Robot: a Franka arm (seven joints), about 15 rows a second.
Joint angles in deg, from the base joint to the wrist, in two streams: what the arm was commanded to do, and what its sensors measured. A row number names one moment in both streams.
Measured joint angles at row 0:
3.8 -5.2 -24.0 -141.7 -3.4 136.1 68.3
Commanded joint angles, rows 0 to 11:
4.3 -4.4 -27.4 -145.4 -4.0 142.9 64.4
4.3 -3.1 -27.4 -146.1 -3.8 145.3 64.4
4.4 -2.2 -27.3 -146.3 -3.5 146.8 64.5
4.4 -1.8 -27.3 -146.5 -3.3 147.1 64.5
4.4 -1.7 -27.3 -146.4 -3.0 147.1 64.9
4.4 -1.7 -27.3 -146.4 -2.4 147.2 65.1
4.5 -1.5 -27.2 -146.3 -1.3 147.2 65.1
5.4 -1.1 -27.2 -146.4 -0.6 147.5 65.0
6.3 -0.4 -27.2 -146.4 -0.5 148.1 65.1
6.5 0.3 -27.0 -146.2 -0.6 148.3 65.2
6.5 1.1 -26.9 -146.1 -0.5 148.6 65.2
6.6 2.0 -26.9 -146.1 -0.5 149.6 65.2
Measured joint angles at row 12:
5.6 -0.5 -26.8 -146.2 -1.6 147.1 65.2
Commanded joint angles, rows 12 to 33:
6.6 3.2 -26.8 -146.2 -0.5 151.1 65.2
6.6 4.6 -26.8 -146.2 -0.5 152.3 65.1
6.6 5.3 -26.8 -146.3 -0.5 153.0 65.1
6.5 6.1 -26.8 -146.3 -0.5 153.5 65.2
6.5 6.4 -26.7 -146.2 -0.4 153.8 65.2
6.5 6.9 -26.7 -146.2 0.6 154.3 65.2
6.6 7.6 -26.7 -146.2 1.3 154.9 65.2
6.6 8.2 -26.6 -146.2 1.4 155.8 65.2
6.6 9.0 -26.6 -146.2 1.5 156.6 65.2
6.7 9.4 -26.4 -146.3 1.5 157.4 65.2
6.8 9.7 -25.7 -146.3 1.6 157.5 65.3
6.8 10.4 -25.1 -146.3 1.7 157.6 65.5
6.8 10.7 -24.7 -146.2 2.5 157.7 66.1
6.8 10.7 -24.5 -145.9 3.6 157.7 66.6
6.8 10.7 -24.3 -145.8 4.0 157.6 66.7
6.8 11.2 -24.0 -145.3 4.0 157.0 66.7
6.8 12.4 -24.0 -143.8 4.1 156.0 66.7
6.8 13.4 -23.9 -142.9 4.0 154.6 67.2
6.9 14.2 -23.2 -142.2 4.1 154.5 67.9
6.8 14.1 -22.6 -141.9 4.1 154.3 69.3
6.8 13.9 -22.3 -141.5 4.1 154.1 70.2
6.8 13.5 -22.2 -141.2 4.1 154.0 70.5
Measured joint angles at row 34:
6.5 12.4 -23.3 -143.4 3.3 155.0 67.9
